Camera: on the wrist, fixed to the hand. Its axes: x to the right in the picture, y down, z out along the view.
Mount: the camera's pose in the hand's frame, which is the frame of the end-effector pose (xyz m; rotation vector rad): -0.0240 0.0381 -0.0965 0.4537 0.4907 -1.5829
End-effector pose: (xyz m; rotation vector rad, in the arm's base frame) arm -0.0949 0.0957 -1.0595 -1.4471 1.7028 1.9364
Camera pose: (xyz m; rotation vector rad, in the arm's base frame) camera -0.0575 0.0130 -1.0038 -2.0438 0.4494 0.3439
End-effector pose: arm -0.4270 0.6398 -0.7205 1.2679 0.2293 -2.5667
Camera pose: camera -0.3286 0.6325 -0.7606 -1.0262 -0.4774 1.3564
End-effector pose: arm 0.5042 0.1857 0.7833 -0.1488 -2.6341 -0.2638
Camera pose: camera 0.5751 0.2010 0.8612 1.8648 -1.6749 -0.1356
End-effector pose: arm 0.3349 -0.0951 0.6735 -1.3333 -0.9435 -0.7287
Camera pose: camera 0.3713 -0.1878 0.6359 0.2569 -1.5290 -1.7459
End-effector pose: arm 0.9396 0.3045 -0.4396 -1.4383 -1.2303 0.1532
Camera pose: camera 1.0179 0.2334 -0.4521 0.1525 -1.4345 -0.8839
